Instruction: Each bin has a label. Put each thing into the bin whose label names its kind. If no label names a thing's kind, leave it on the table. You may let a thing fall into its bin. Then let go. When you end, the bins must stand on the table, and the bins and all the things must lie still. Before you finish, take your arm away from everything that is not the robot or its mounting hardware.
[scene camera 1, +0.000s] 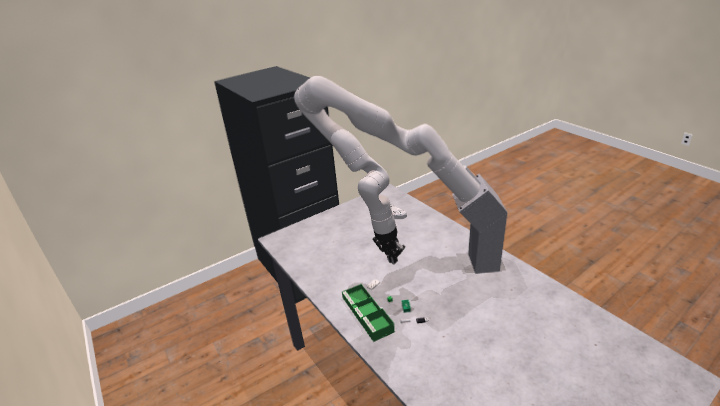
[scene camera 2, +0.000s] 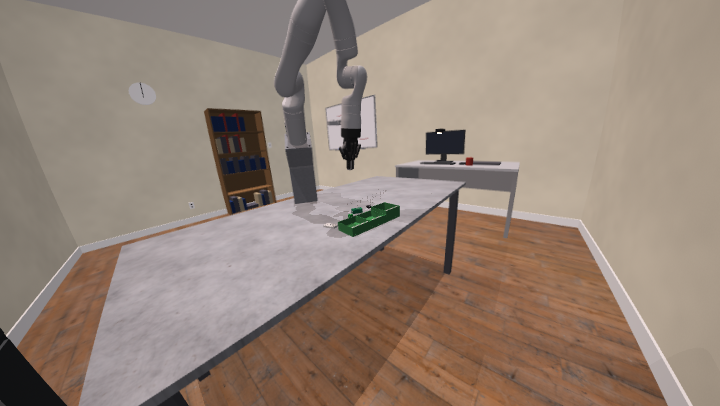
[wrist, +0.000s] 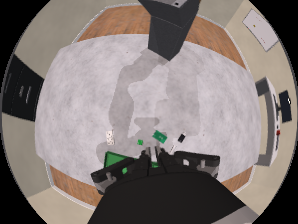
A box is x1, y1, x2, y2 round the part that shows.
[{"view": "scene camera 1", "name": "three joined green bins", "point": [367, 311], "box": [342, 284, 394, 341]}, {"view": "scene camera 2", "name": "three joined green bins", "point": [379, 214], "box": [338, 202, 399, 236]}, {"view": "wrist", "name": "gripper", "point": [152, 151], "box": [87, 146, 246, 223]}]
